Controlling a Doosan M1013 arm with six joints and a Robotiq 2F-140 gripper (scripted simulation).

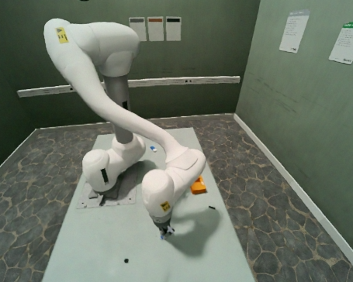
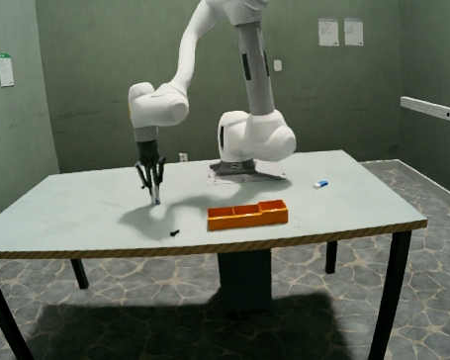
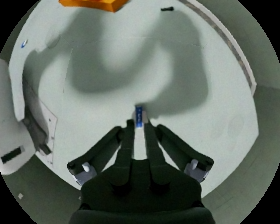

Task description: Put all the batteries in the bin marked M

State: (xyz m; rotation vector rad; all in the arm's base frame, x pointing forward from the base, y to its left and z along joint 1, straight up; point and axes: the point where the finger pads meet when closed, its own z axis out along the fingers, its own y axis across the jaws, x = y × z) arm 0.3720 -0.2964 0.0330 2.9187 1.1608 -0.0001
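My hand is 19 cm short of the orange bin, 36 cm to the right of it and 1 cm above it. Round my hand: black dot-like piece 17 cm behind, 11 cm to the right, 3 cm below; white object 10 cm behind, 64 cm to the left, 3 cm below.
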